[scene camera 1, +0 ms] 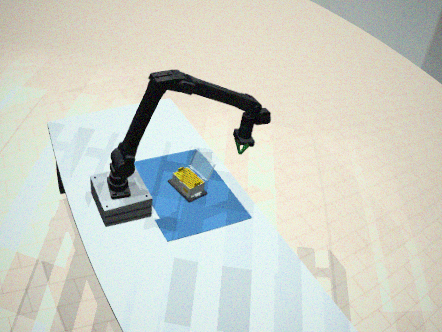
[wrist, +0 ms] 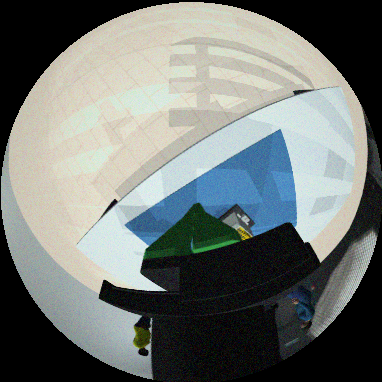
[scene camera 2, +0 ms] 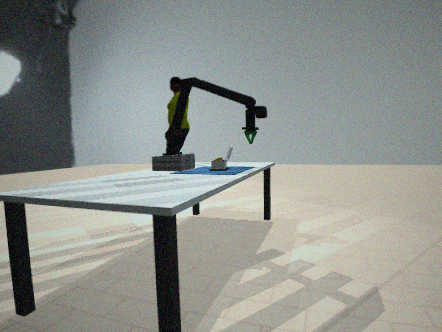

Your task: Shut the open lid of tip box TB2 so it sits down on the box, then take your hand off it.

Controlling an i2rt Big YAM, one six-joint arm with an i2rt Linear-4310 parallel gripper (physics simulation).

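Where they show: gripper, fingertip midpoint: (scene camera 1: 239, 154) (wrist: 197, 207) (scene camera 2: 250, 143); arm's base, link origin: (scene camera 1: 118, 187) (scene camera 2: 172, 155).
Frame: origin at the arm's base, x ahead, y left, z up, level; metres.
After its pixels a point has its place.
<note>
The tip box TB2 (scene camera 1: 189, 182) (scene camera 2: 219, 164) @[x 0.363, y 0.005, z -0.061 m] (wrist: 234, 222) @[x 0.412, y 0.026, z -0.035 m] has a grey body with a yellow tip rack on top and stands on a dark base. Its clear lid (scene camera 1: 202, 165) @[x 0.400, y 0.083, z -0.001 m] (scene camera 2: 229, 153) @[x 0.423, y 0.028, z 0.007 m] stands open, tilted up and back from the box's far edge. In the wrist view the fingers and gripper body hide part of the box, and I cannot make out the lid there. My gripper (scene camera 1: 242, 152) @[x 0.554, y 0.058, z 0.064 m] (scene camera 2: 250, 142) @[x 0.554, y 0.058, z 0.064 m] (wrist: 197, 207) @[x 0.554, y 0.058, z 0.064 m] is shut and empty, its green fingertips together and pointing down. It hangs high above and beyond the lid's side of the box, touching nothing.
The box stands on a blue mat (scene camera 1: 227, 205) @[x 0.472, y -0.081, z -0.098 m] (scene camera 2: 245, 170) @[x 0.498, y 0.103, z -0.104 m] (wrist: 220, 180) @[x 0.487, y 0.019, z -0.098 m] on the white table (scene camera 1: 200, 260) @[x 0.252, y -0.347, z -0.101 m] (scene camera 2: 115, 192) @[x 0.378, y -0.823, z -0.101 m] (wrist: 327, 115) @[x 0.554, y -0.484, z -0.101 m]. The arm's grey base block (scene camera 1: 122, 202) @[x 0.001, y -0.084, z -0.001 m] (scene camera 2: 173, 162) @[x 0.078, y -0.092, z -0.045 m] stands at the mat's other side. A person in yellow (scene camera 2: 172, 110) (wrist: 142, 336) stands in the background.
</note>
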